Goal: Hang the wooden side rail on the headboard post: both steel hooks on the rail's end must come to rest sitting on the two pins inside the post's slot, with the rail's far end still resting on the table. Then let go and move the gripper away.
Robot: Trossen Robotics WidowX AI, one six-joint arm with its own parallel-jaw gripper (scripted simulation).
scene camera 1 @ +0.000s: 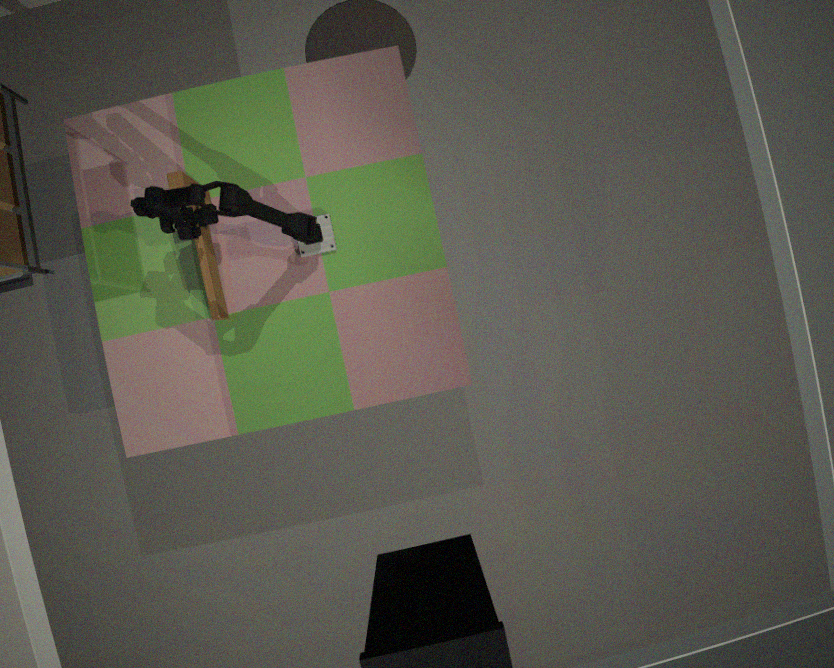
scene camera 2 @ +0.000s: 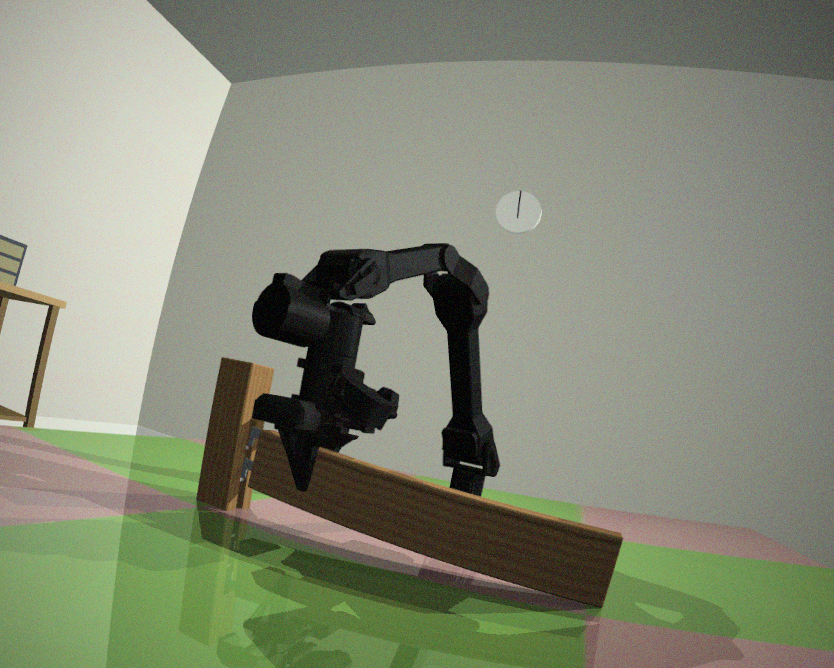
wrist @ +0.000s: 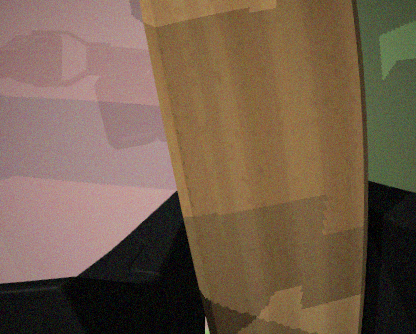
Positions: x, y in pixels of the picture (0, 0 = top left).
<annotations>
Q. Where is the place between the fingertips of my gripper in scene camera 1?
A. At 202, 225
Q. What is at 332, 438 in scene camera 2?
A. My gripper.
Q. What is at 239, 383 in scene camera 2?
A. A headboard post.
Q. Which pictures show the wooden side rail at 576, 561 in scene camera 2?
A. Scene camera 1, scene camera 2 and the wrist view: all of them.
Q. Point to a wooden side rail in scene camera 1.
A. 209, 268
</annotations>
